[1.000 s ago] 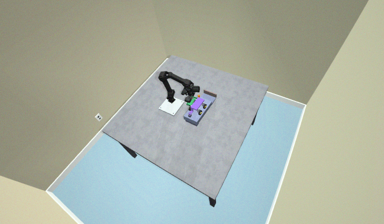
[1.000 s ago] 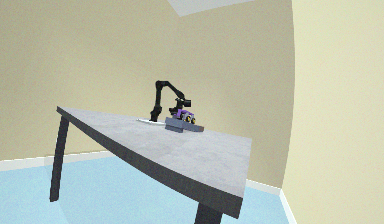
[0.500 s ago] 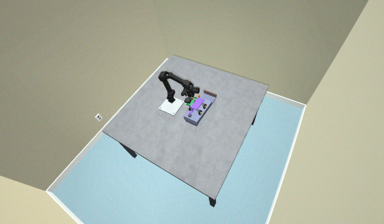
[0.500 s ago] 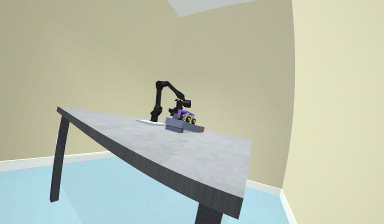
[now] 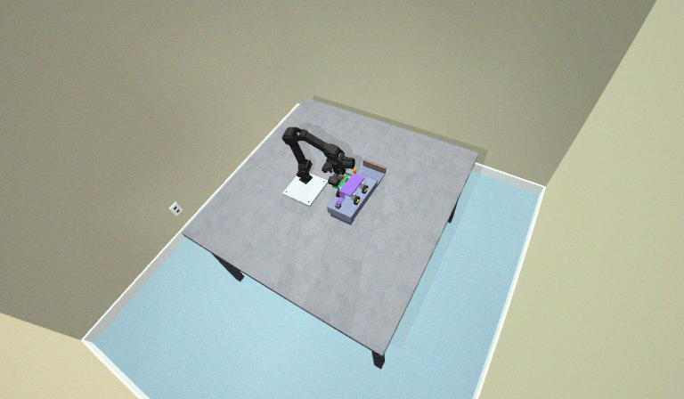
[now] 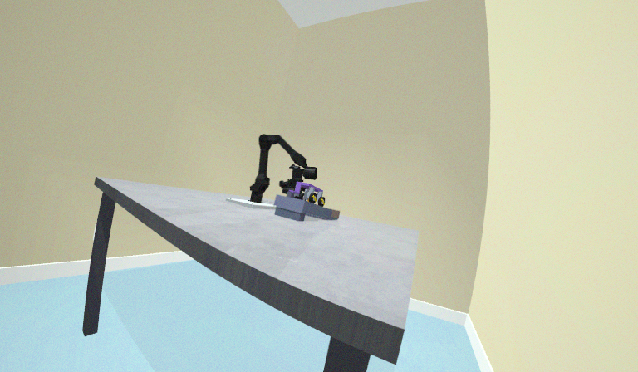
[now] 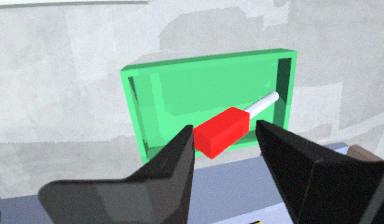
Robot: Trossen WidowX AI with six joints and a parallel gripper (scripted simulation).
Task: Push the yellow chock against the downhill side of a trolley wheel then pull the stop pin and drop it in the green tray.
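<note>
The stop pin lies 20 mm to the left of my gripper tip and 10 mm below it. Also, from my gripper tip: yellow chock 80 mm ahead, 40 mm above, 10 mm to the left; green tray 50 mm below; pale blue ramp 140 mm ahead, 70 mm to the right, 10 mm above.
</note>
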